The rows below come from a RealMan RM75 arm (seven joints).
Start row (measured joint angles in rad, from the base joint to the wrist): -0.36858, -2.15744, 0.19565, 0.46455, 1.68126, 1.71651, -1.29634
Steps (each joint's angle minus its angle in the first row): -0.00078, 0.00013, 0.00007, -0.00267, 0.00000, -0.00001, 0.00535; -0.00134, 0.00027, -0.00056, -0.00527, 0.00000, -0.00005, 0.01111; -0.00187, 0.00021, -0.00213, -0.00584, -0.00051, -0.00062, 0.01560; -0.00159, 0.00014, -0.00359, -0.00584, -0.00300, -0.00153, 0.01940; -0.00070, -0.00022, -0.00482, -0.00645, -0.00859, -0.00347, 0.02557; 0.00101, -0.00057, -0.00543, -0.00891, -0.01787, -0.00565, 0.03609; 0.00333, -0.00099, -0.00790, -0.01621, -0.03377, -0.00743, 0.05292; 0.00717, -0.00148, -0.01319, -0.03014, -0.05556, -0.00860, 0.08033; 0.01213, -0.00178, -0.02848, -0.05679, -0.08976, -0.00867, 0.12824; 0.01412, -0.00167, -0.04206, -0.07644, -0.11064, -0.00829, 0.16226; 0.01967, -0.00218, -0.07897, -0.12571, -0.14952, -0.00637, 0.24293
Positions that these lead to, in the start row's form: -0.36936, -2.15731, 0.19572, 0.46188, 1.68126, 1.71650, -1.29099; -0.36992, -2.15717, 0.19509, 0.45928, 1.68126, 1.71646, -1.28523; -0.37045, -2.15723, 0.19352, 0.45871, 1.68075, 1.71589, -1.28074; -0.37017, -2.15730, 0.19206, 0.45871, 1.67826, 1.71498, -1.27694; -0.36928, -2.15766, 0.19083, 0.45810, 1.67267, 1.71304, -1.27077; -0.36757, -2.15801, 0.19022, 0.45564, 1.66339, 1.71086, -1.26025; -0.36525, -2.15843, 0.18775, 0.44834, 1.64749, 1.70908, -1.24342; -0.36141, -2.15892, 0.18246, 0.43441, 1.62570, 1.70791, -1.21601; -0.35645, -2.15922, 0.16717, 0.40776, 1.59150, 1.70784, -1.16810; -0.35446, -2.15911, 0.15359, 0.38811, 1.57062, 1.70822, -1.13408; -0.34891, -2.15962, 0.11668, 0.33884, 1.53174, 1.71014, -1.05341
